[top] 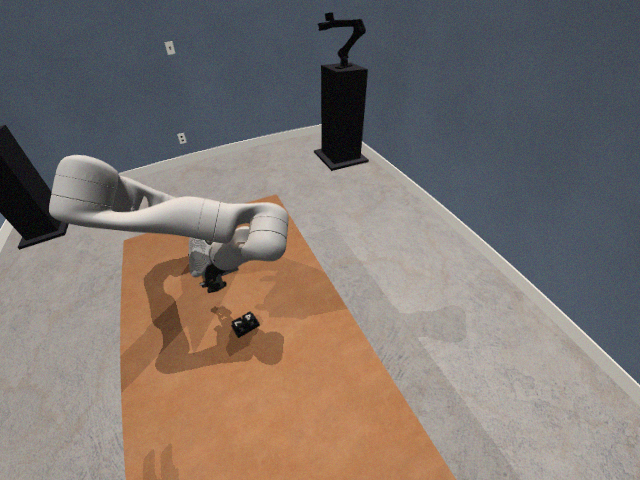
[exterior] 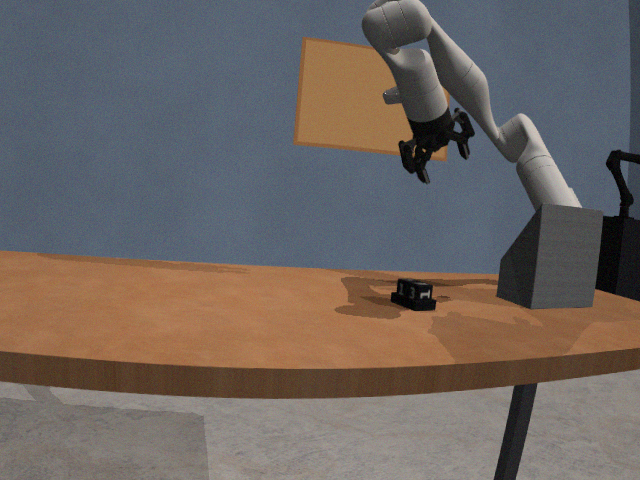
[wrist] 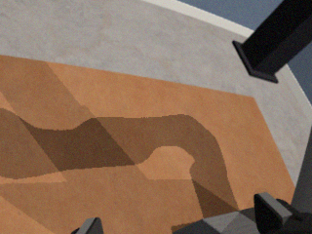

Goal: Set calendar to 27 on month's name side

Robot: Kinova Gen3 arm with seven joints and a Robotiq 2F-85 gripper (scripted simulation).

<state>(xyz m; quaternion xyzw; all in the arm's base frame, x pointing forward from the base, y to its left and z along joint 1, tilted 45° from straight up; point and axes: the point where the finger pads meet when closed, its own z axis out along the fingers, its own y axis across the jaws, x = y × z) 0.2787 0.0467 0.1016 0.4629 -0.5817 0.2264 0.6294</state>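
Now: the black tray 24 cm below my hand, 6 cm to the left of it and 6 cm ahead of it.
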